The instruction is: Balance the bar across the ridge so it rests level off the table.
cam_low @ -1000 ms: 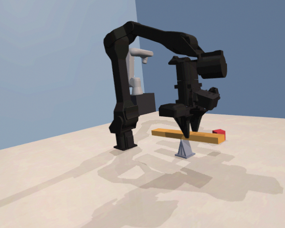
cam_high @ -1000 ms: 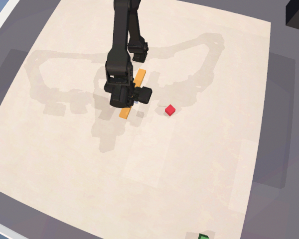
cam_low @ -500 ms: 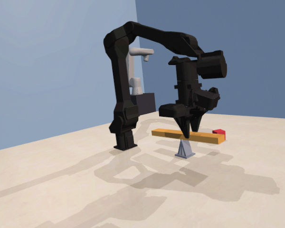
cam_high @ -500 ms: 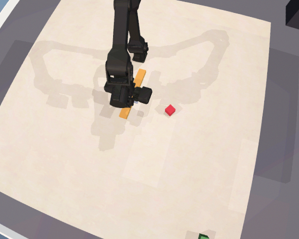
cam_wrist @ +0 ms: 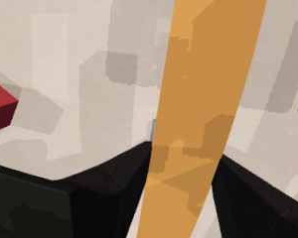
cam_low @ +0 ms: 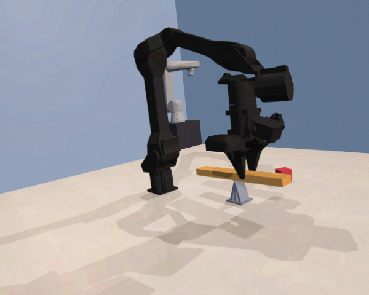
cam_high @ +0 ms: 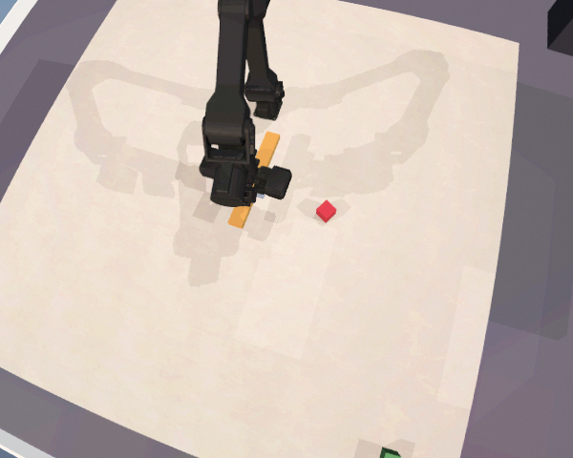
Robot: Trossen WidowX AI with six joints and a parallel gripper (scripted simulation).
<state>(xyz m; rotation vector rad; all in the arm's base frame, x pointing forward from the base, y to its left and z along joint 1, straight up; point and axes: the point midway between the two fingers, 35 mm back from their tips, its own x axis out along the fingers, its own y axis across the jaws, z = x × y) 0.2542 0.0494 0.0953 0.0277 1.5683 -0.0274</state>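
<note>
My gripper tip is 30 mm past the orange bar. Round my gripper tip: red cube: 10 mm behind, 180 mm to the left, 40 mm below; then green block: 490 mm ahead, 450 mm to the left, 40 mm below.
</note>
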